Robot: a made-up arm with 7 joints.
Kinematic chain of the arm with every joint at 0, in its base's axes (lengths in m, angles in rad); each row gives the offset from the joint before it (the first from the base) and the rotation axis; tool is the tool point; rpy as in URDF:
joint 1: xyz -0.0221 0.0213 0.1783 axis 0 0.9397 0.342
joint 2: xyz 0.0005 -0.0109 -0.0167 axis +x
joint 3: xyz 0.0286 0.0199 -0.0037 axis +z
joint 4: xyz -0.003 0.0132 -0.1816 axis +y
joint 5: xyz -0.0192 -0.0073 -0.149 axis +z
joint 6: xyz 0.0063 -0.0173 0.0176 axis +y
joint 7: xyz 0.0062 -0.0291 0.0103 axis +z
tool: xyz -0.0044 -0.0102 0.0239 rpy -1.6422 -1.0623 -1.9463
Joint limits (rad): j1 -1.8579..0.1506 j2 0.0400..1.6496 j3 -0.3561..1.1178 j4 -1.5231..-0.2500 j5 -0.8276..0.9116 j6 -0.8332..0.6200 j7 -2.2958..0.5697
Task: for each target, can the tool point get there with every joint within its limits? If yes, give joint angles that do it. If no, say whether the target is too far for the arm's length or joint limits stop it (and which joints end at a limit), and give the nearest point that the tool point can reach.
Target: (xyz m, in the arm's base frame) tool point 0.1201 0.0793 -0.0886
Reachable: yes | joints -0.1822 0.2816 0.4943 -0.8652 -0.6317 0.0681 0.2938
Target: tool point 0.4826 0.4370 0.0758
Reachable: no: too far | nearest point 0.2286 0.2164 0.1232 | short by 0.340 m
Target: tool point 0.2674 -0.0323 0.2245
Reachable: yes | joints -1.5124 0.2586 0.4484 -0.3728 0.6044 -0.0860 -1.0873
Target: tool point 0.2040 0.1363 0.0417
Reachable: yes | joints -0.6384 0.7228 -0.1609 -0.9503 -0.2442 -0.1607 -1.7105
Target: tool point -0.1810 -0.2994 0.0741
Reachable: no: joint limits stop it (at a limit: joint 1, joint 2, joint 3, joint 4, joint 7) | nearest point 0.0555 -0.0456 -0.0463 | short by 0.367 m
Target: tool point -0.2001 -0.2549 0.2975
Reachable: no: joint limits stop it (at a limit: joint 1, joint 2, joint 3, joint 4, joint 6, joint 7) | nearest point 0.0827 -0.1297 0.2889 | short by 0.309 m
